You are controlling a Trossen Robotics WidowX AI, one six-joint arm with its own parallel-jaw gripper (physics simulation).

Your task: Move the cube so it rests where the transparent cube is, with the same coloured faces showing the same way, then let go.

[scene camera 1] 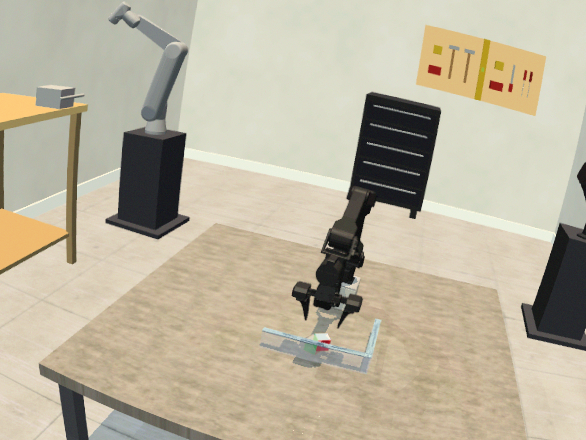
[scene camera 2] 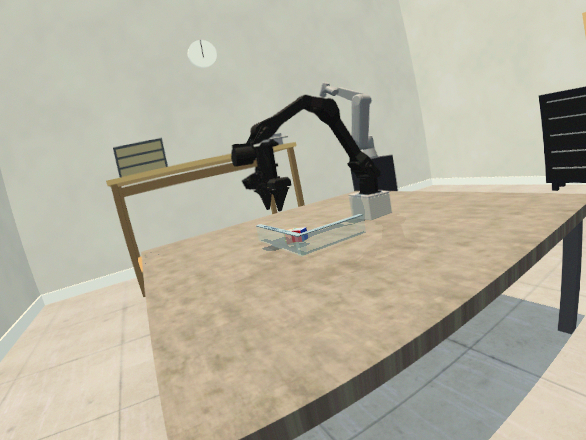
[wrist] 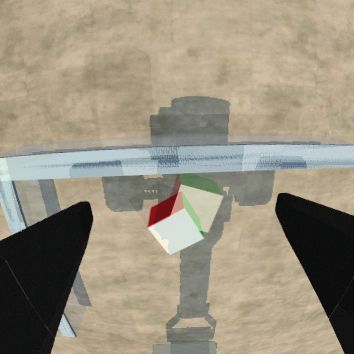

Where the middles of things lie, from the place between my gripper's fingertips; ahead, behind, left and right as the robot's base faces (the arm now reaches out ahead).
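Transparent cube [wrist: 200, 197]: 20 mm to the right of my hand, 50 mm behind, 100 mm below. L-shaped glass fence [scene camera 1: 307, 349]: my hand 90 mm above it, 100 mm past it.
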